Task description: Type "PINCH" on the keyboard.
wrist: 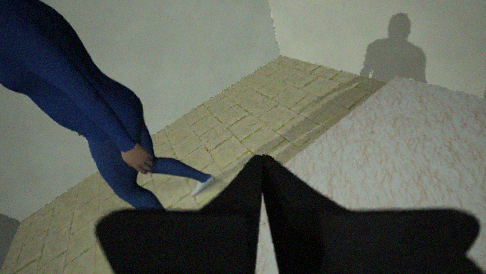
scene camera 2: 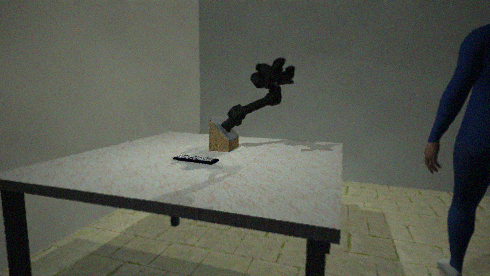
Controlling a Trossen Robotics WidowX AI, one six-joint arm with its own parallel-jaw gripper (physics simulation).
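Seen in the pictures: gripper, fingertip midpoint: (wrist: pixel 260 162) (scene camera 2: pixel 293 82); arm's base, link origin: (scene camera 2: pixel 225 127).
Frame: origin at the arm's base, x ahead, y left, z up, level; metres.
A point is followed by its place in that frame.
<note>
A dark keyboard (scene camera 2: pixel 196 159) {x 0.369, y -0.049, z -0.108 m} with light-looking keys lies flat on the table (scene camera 2: pixel 280 192) {x 0.689, y 0.364, z -0.124 m} (wrist: pixel 425 140) {x 0.667, y 0.355, z -0.124 m}, in front of the arm's base in the scene view. Its individual keys are too small to read there. The keyboard does not show in the wrist view. My black gripper (scene camera 2: pixel 289 76) {x 0.226, y 0.380, z 0.254 m} (wrist: pixel 260 162) {x 0.226, y 0.380, z 0.254 m} is raised high above the table, up and to the right of the keyboard in the scene view and well apart from it. In the wrist view its two fingertips meet at the top, and nothing is held between them.
The arm stands on a wedge-shaped wooden block (scene camera 2: pixel 220 140) {x 0.095, y -0.007, z -0.062 m} behind the keyboard. A person in blue (scene camera 2: pixel 467 115) (wrist: pixel 107 115) stands beyond the table's right side in the scene view. Tiled floor (scene camera 2: pixel 370 220) (wrist: pixel 215 130) and grey walls surround the table.
</note>
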